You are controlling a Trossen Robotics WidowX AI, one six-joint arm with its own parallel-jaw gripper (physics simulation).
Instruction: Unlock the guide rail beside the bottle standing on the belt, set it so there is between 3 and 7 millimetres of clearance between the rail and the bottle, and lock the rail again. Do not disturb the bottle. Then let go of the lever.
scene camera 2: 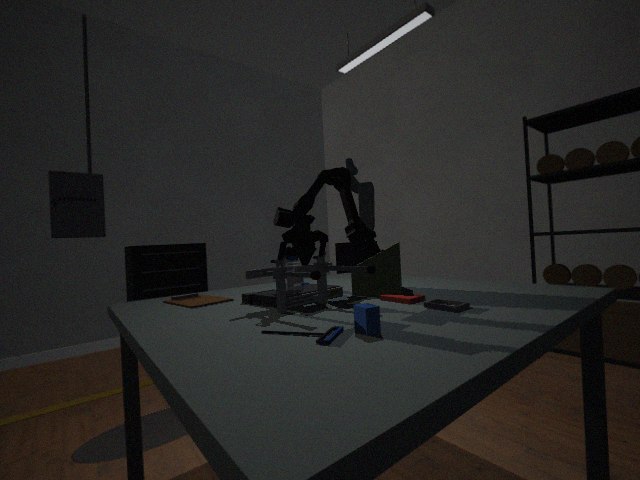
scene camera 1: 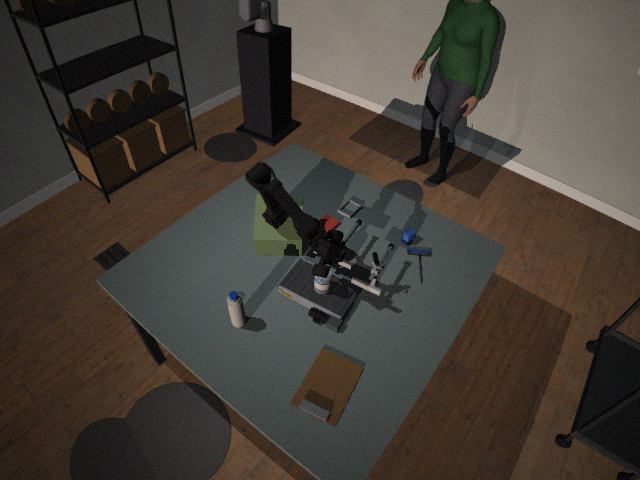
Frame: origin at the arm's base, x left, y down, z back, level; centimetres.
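Where they show: gripper, fingertip midpoint: (scene camera 2: 305, 267) (scene camera 1: 337, 262); arm's base, origin of the base link: (scene camera 2: 374, 255) (scene camera 1: 275, 219).
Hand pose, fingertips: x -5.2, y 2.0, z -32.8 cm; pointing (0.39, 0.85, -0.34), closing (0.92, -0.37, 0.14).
Note:
Things, the pixels of their top centre, and the offset from my fingertips. "*": a spot on its surface instead.
- white bottle with a blue label, middle of its top: (scene camera 2: 293, 256) (scene camera 1: 323, 268) dz +1.7, dx -7.9, dy -3.8 cm
- dark belt, middle of its top: (scene camera 2: 297, 289) (scene camera 1: 319, 286) dz +2.9, dx -7.8, dy +8.4 cm
- pale guide rail, middle of its top: (scene camera 2: 262, 268) (scene camera 1: 366, 284) dz -14.5, dx -3.7, dy -0.8 cm
- dark lever, surface spot: (scene camera 2: 282, 251) (scene camera 1: 377, 258) * dz -13.6, dx +5.5, dy -6.1 cm
- loose bottle, middle of its top: (scene camera 1: 233, 294) dz +21.3, dx -36.3, dy -5.6 cm
- clipboard, middle of its top: (scene camera 1: 328, 383) (scene camera 2: 197, 296) dz -20.1, dx -40.3, dy +10.1 cm
- blue block, middle of its top: (scene camera 2: 366, 305) (scene camera 1: 409, 232) dz -16.6, dx +37.8, dy +6.2 cm
- squeegee, middle of its top: (scene camera 2: 297, 331) (scene camera 1: 420, 265) dz -27.2, dx +26.8, dy +11.1 cm
A white bottle with a blue label (scene camera 1: 321, 285) stands upright on the dark belt (scene camera 1: 334, 304) (scene camera 2: 258, 298). The arm hides its top in the scene camera 1 view. The pale guide rail (scene camera 1: 366, 286) (scene camera 2: 260, 273) runs beside it, carried on two posts. A dark lever (scene camera 1: 375, 258) (scene camera 2: 282, 251) stands up at one post; another lever (scene camera 2: 321, 253) stands at the other post. My gripper (scene camera 1: 333, 258) (scene camera 2: 306, 261) is shut and empty, pointing down between the two levers, close to the second one. Contact and the rail-to-bottle clearance cannot be made out.
Rods with black knobs (scene camera 1: 359, 222) (scene camera 2: 371, 269) stick out from the posts. A green block (scene camera 1: 278, 245) (scene camera 2: 382, 271) stands by the arm. A loose bottle (scene camera 1: 236, 311), clipboard (scene camera 1: 336, 372) (scene camera 2: 206, 300), blue block (scene camera 1: 408, 236) (scene camera 2: 366, 319) and squeegee (scene camera 1: 419, 251) (scene camera 2: 329, 335) are on the table.

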